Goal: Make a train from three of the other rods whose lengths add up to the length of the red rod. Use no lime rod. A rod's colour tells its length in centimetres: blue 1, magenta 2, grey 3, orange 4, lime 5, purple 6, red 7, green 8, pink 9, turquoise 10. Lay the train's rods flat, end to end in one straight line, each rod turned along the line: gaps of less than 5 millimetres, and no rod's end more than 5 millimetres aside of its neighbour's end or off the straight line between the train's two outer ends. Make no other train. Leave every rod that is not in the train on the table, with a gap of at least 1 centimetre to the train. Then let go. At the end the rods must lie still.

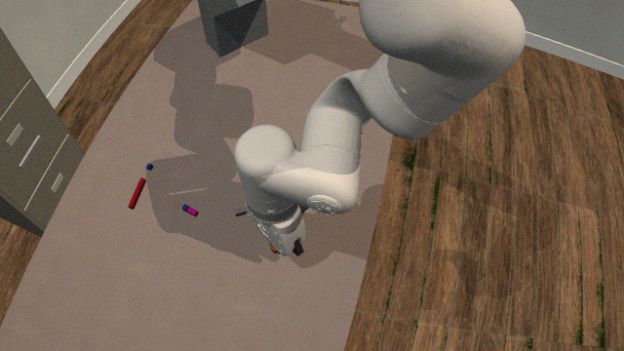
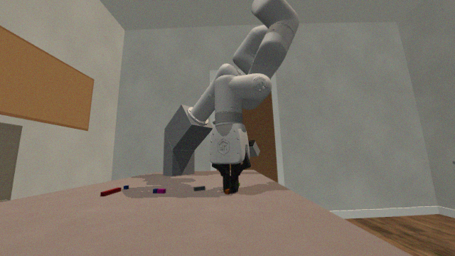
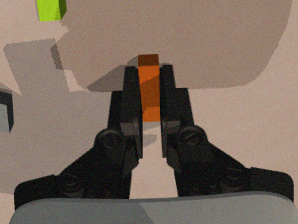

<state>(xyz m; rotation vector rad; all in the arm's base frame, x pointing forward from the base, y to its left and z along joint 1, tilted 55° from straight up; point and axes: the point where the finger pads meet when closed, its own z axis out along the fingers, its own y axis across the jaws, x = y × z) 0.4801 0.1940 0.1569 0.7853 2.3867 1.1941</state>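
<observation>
My hand is 20 mm short of the magenta rod, 180 mm to the left of it and 20 mm above it. Also, from my hand: lime rod: 80 mm behind, 10 mm to the right, 20 mm below; grey rod: 30 mm behind, 100 mm to the right, 20 mm below; orange rod: 20 mm below.
</observation>
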